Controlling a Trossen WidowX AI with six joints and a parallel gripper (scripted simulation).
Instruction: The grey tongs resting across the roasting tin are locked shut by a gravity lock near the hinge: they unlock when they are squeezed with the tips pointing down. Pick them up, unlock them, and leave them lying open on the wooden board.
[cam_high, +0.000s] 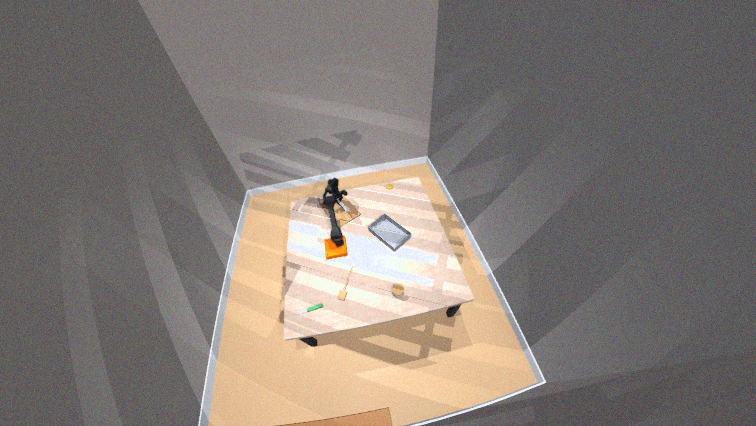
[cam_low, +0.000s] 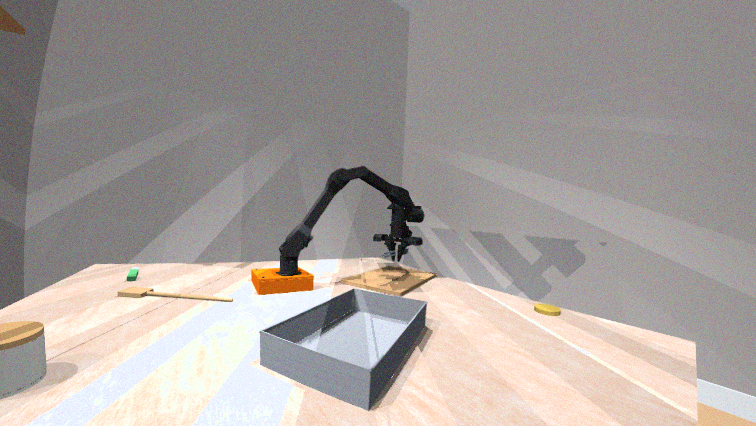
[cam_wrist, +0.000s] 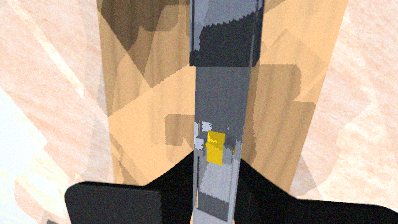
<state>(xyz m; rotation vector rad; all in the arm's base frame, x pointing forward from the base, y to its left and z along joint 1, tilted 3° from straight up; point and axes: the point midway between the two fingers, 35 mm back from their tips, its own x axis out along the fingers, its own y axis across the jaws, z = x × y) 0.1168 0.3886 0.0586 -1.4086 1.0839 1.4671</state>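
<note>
Right now my gripper tip is 1 cm past the yellow lock piece, 3 cm to the right of it and 4 cm below it. Round my gripper tip: yellow disc: 52 cm ahead, 7 cm to the left, 7 cm below; then grey roasting tin: 29 cm ahead, 44 cm to the right, 5 cm below; then wooden board: 1 cm behind, 7 cm below.
</note>
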